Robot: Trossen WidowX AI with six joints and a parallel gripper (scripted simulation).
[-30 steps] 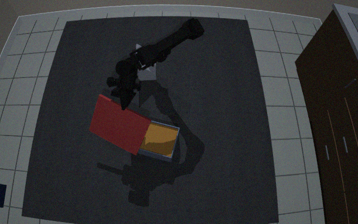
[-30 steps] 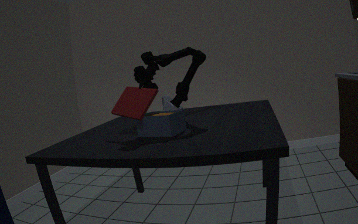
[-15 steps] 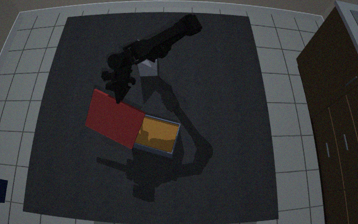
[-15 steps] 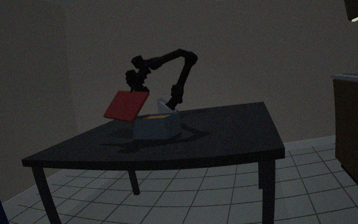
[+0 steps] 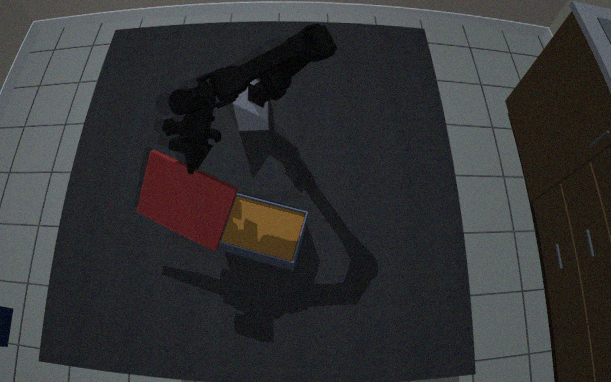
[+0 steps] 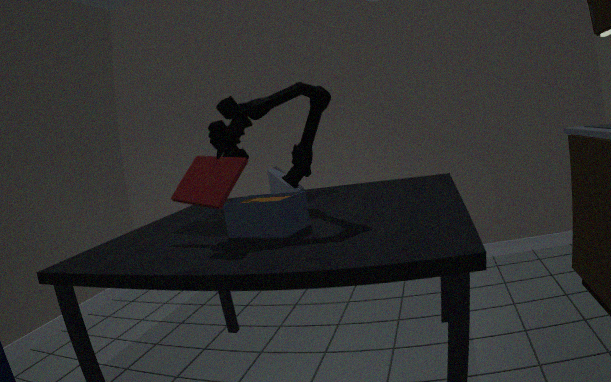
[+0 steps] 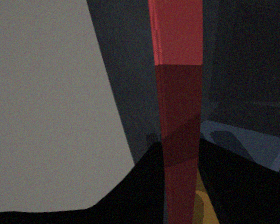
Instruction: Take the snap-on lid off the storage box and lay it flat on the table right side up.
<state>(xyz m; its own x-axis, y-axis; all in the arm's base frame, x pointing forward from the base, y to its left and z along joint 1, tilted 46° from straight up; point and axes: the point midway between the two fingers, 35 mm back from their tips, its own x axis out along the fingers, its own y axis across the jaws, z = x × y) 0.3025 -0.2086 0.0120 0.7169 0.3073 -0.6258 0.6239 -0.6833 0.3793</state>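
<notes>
Right now my gripper tip is 5 cm short of the lid, 5 cm above it and 3 cm to the left of it. From my gripper tip the other things lie so: storage box: 18 cm below, 17 cm to the left, 10 cm ahead.
</notes>
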